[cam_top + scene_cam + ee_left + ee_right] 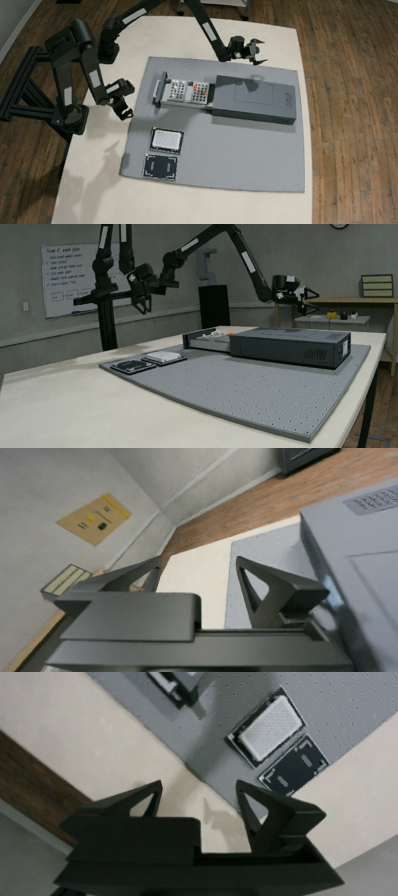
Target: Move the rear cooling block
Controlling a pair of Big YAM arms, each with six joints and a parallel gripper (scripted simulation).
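Right now my left hand is 300 mm past the cooling block, 250 mm to the left of it and 150 mm above it. The rest, counted from my left hand: cooler COLD 200 mm behind, 240 mm to the right, 140 mm below; drawer 380 mm behind, 260 mm to the right, 150 mm below; white plate 410 mm behind, 540 mm to the right, 170 mm below.
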